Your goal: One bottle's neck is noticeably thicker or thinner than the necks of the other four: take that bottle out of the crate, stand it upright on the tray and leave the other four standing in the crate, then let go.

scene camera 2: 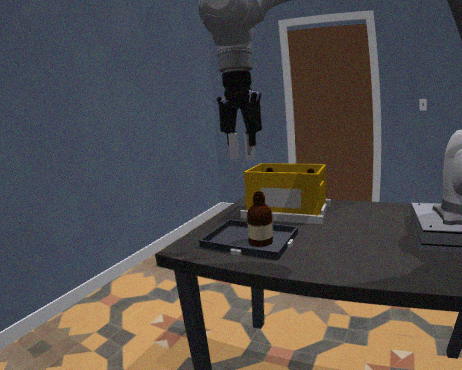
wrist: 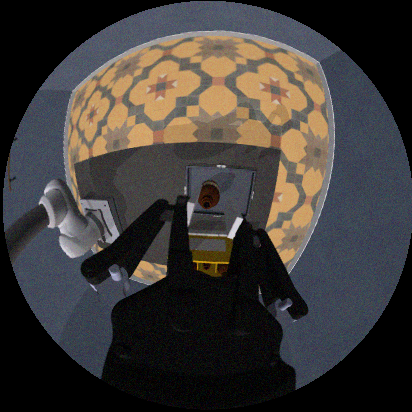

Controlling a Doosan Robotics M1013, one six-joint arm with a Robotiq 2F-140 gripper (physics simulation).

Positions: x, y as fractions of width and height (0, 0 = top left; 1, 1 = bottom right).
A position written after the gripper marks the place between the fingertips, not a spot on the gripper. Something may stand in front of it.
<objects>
The gripper shows in scene camera 2 (0.52, 0.43) and in the wrist view (0.52, 0.48).
</objects>
